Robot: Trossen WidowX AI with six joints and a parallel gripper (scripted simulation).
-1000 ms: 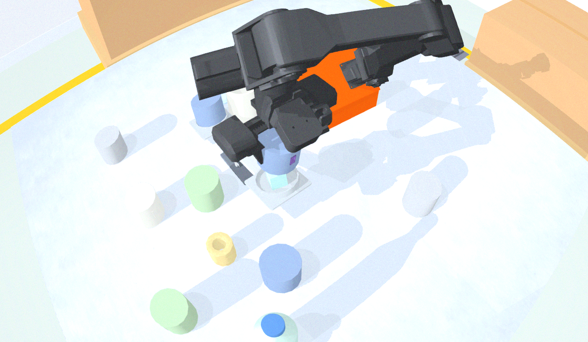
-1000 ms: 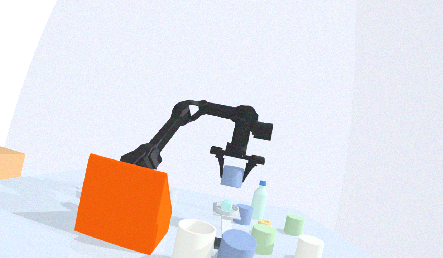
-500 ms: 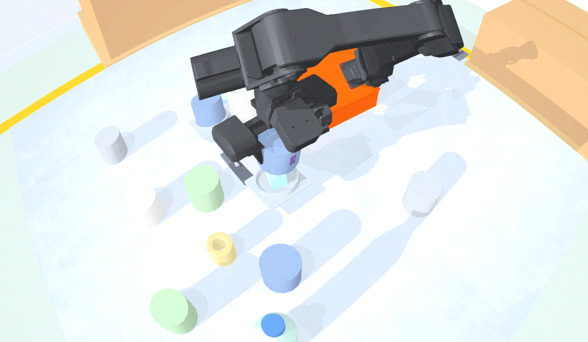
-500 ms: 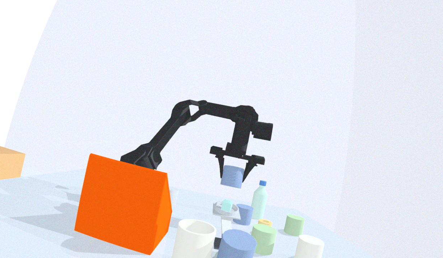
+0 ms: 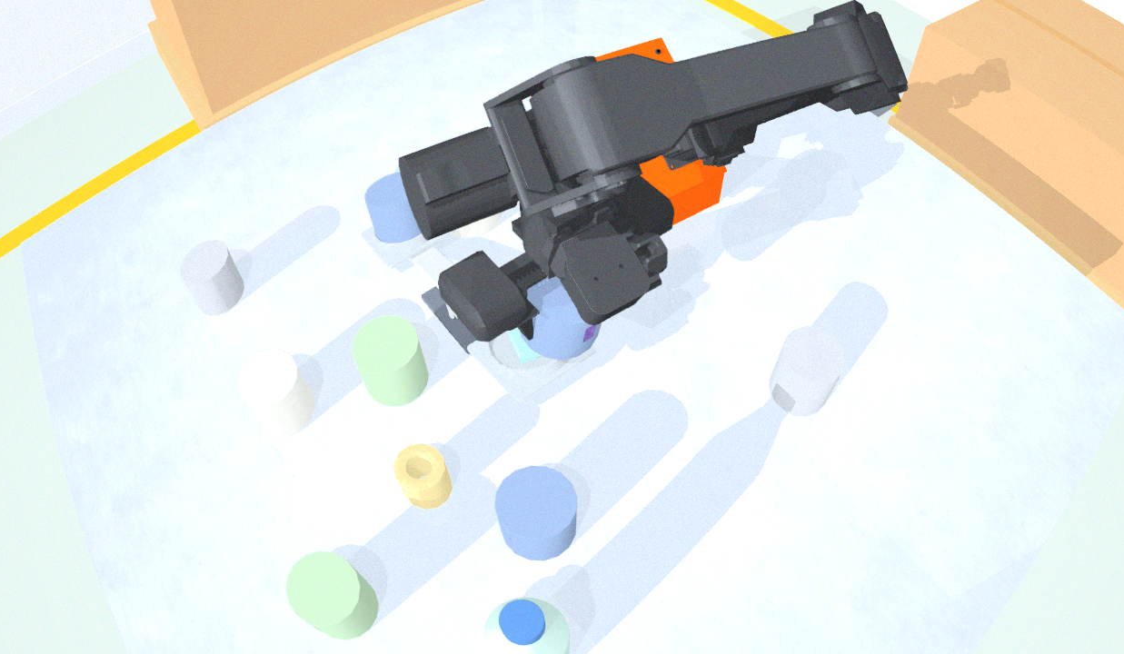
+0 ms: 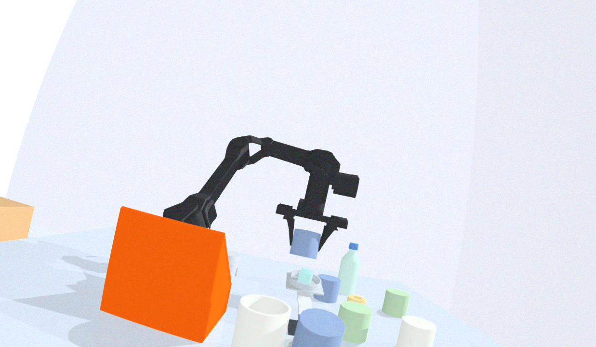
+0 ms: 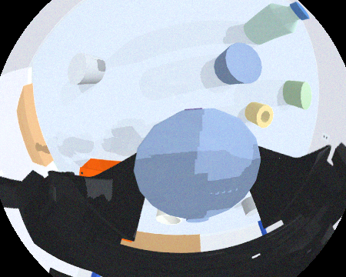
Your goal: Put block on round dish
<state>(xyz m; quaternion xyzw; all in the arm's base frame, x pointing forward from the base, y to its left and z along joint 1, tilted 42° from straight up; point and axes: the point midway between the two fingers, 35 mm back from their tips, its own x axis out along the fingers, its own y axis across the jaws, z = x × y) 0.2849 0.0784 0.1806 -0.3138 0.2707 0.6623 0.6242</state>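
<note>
My gripper tip is now 60 mm above the pale teal block, 40 mm to the left of it and 20 mm short of it. Round my gripper tip: yellow ring (160 mm ahead, 130 mm below, 10 mm to the left); balance (160 mm to the right, 110 mm below, 30 mm ahead); bottle (210 mm to the left, 170 mm ahead, 40 mm below).
</note>
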